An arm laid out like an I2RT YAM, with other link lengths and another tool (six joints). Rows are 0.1 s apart.
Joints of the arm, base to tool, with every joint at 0 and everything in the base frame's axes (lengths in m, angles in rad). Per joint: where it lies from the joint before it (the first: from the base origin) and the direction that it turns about. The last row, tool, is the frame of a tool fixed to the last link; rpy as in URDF.
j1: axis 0 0 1 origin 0 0 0.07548
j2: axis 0 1 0 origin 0.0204 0.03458 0.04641
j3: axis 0 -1 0 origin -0.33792 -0.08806 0
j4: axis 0 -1 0 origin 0.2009 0.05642 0.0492
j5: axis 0 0 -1 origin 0.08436 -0.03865 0.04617
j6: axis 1 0 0 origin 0.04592 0 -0.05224
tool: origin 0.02 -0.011 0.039 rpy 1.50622 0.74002 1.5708
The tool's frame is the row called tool.
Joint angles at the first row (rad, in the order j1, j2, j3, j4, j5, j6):
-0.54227 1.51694 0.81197 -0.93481 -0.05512 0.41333
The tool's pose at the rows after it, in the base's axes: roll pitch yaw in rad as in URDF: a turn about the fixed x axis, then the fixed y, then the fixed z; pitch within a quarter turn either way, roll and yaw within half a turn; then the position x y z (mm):
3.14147, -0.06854, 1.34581, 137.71, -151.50, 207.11
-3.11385, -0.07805, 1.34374, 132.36, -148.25, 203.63
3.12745, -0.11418, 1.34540, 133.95, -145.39, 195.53
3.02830, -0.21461, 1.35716, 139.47, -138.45, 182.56
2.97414, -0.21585, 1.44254, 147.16, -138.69, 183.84
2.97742, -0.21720, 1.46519, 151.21, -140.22, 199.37
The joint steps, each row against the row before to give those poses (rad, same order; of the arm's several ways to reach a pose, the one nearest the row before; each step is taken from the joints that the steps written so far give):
-0.00037 -0.00002 -0.03587 0.02212 0.01030 0.00497
-0.00003 0.00003 -0.01753 -0.01182 -0.00038 -0.00004
0.00003 0.00001 -0.04159 0.06984 -0.04731 -0.00226
0.00000 -0.00001 -0.07057 0.13122 -0.12627 -0.00228
-0.00001 -0.00040 0.00038 0.03087 -0.01984 -0.07592
0.00001 -0.01601 0.07631 -0.10147 0.00001 -0.02403

